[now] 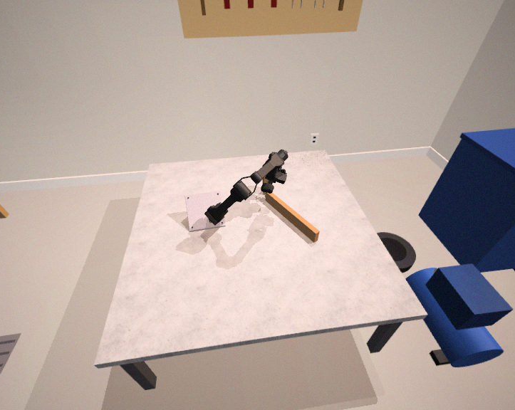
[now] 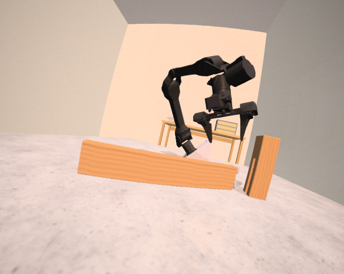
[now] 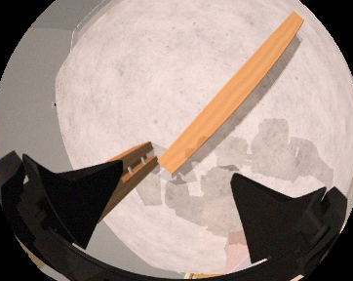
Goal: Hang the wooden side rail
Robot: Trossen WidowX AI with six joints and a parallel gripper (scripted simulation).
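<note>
The headboard post lies 10 mm ahead of my gripper tip, 120 mm to the left of it and 50 mm below it.
</note>
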